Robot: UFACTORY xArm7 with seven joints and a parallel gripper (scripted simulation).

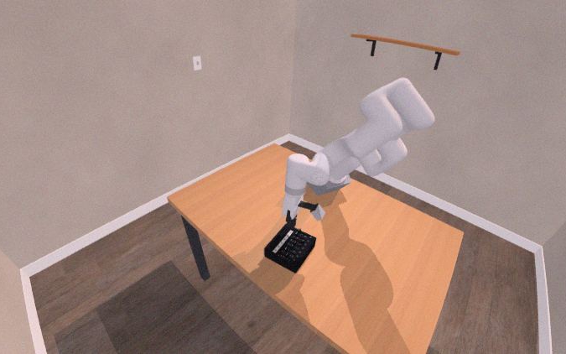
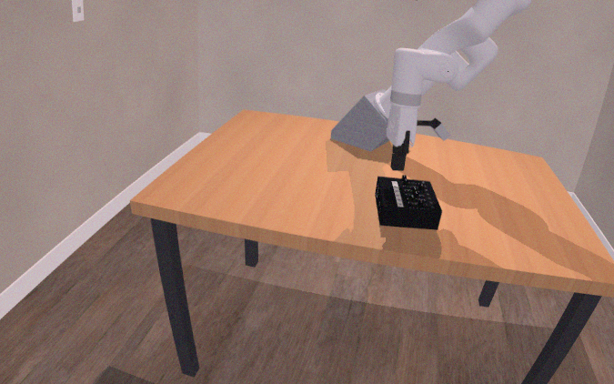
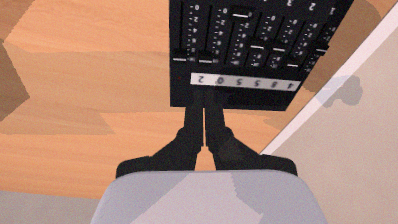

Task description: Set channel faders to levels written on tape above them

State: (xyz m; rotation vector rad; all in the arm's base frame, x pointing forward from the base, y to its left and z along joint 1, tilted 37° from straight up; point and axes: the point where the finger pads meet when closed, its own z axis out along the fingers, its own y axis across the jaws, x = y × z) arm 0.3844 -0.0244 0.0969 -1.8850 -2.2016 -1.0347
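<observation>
The channel 6 fader cap is 50 mm below my hand and 30 mm to the left of it. Round my hand: fader 5 cap: 70 mm to the left, 50 mm below, 20 mm ahead; master fader cap: 50 mm below, 20 mm to the left, 20 mm behind; fader 4 cap: 50 mm to the left, 50 mm below, 40 mm ahead.
</observation>
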